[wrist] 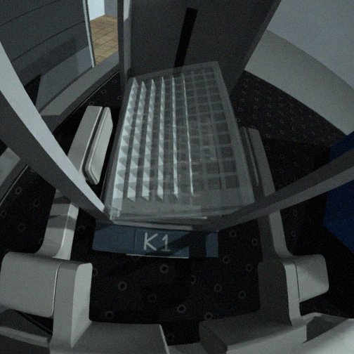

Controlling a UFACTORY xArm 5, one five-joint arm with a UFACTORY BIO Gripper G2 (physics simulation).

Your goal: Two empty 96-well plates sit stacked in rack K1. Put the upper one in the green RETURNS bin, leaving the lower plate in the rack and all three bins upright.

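A clear plate with a grid of square wells (172, 135) fills the middle of the wrist view, between the slanting grey posts of rack K1 (45, 142). My gripper (176, 149) is shut on this upper plate, with one pale finger pad along its left side and the other, partly hidden, along its right side. The blue K1 label (156, 242) shows just below the plate's near edge. The lower plate is mostly hidden and cannot be told apart clearly through the clear plastic. I cannot tell how far the upper plate is from it. The green RETURNS bin does not show.
The rack's right slanting post (300, 186) crosses over the right finger. Part of a blue object (342, 200) stands at the right edge. A tall grey panel with a dark slot (160, 30) stands behind the plate. A dark, ring-patterned surface (150, 295) lies below.
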